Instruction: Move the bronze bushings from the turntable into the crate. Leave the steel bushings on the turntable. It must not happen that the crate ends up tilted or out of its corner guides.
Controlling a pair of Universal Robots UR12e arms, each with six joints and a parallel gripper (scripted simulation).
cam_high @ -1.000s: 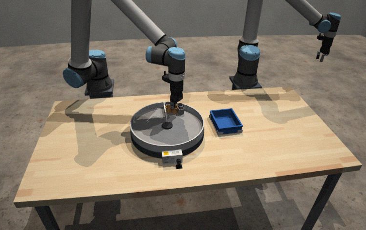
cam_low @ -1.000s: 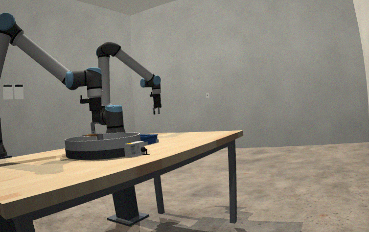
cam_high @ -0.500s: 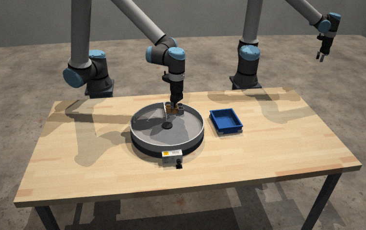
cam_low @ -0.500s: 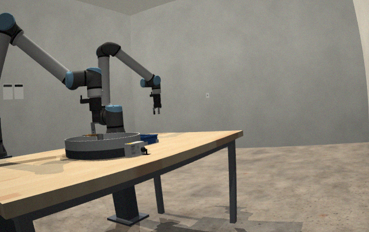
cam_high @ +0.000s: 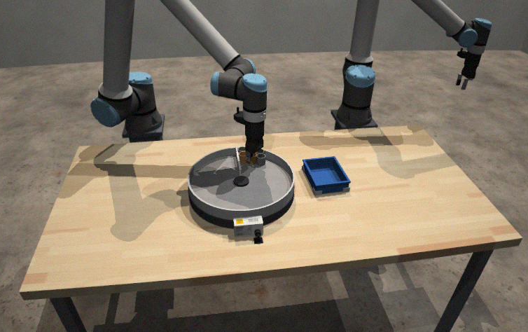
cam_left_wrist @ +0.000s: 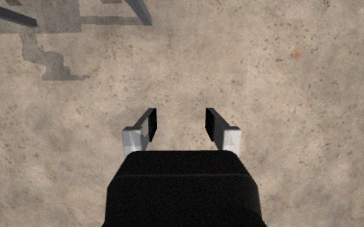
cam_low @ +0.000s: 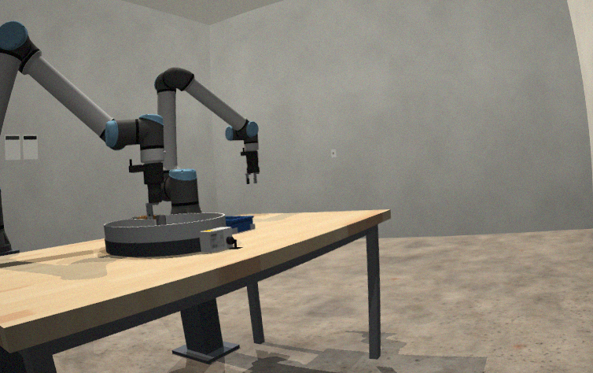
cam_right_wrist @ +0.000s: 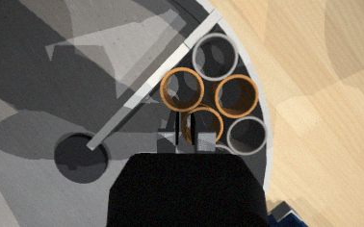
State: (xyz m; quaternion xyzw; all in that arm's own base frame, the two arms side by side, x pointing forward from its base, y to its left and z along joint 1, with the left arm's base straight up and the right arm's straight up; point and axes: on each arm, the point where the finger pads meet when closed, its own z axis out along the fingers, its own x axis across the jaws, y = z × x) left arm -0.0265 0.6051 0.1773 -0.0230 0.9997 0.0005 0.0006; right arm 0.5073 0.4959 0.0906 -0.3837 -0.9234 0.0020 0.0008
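Note:
My right hand is 310 mm to the right of the blue crate, 70 mm short of it and 70 mm above it.

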